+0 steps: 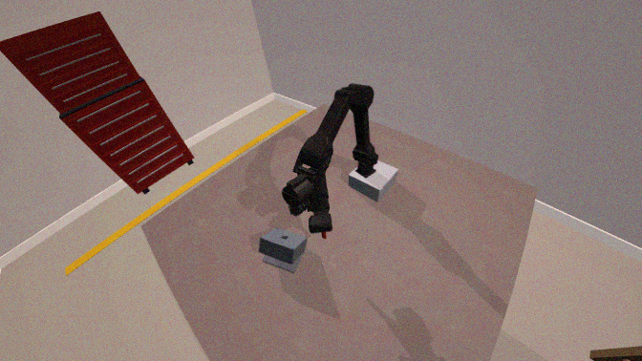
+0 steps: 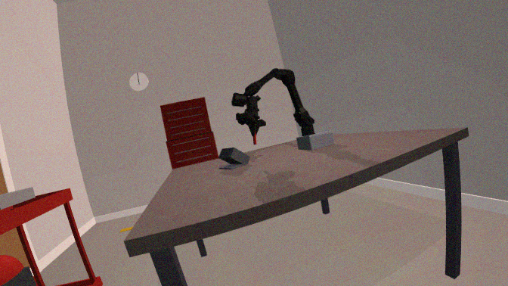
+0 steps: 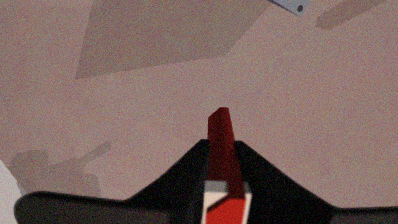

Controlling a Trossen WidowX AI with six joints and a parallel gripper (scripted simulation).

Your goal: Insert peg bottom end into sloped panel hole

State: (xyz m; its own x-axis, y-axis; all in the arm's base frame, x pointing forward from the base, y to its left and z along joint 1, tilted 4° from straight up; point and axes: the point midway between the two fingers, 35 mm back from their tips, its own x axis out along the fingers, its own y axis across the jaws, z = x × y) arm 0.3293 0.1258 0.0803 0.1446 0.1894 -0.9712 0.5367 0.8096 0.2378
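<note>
Now: the grey sloped panel 12 cm ahead of my gripper tip, 9 cm below it and 8 cm to the right of it. Round my gripper tip: red peg: 2 cm above.
</note>
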